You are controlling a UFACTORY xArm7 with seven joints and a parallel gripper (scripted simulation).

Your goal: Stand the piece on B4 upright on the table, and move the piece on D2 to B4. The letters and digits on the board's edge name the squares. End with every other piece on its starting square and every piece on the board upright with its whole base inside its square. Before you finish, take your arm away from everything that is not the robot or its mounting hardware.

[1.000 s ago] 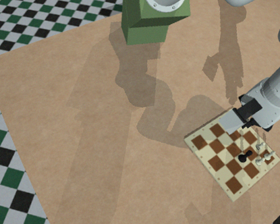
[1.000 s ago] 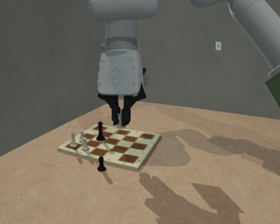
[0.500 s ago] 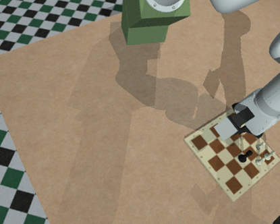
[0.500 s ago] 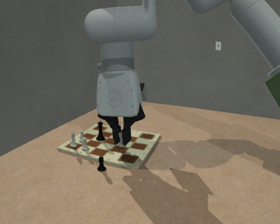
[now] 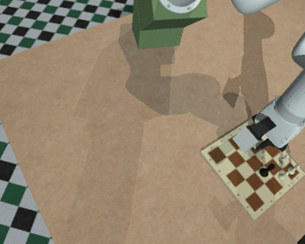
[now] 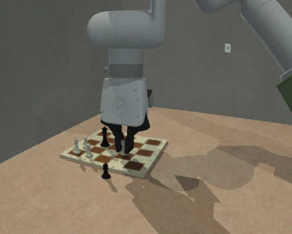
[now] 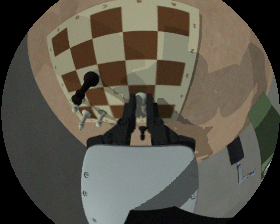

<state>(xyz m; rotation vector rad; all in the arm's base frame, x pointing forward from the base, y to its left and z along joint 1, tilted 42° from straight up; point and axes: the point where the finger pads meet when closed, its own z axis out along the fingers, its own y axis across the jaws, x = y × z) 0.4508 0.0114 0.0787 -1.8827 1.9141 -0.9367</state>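
My hand is 10 mm above the white rook-like piece. The rest, counted from my hand: chessboard (30 mm ahead, 40 mm to the right, 40 mm below); black piece (70 mm ahead, 50 mm to the right, 10 mm below); black pawn (10 mm ahead, 100 mm to the left, 30 mm below).
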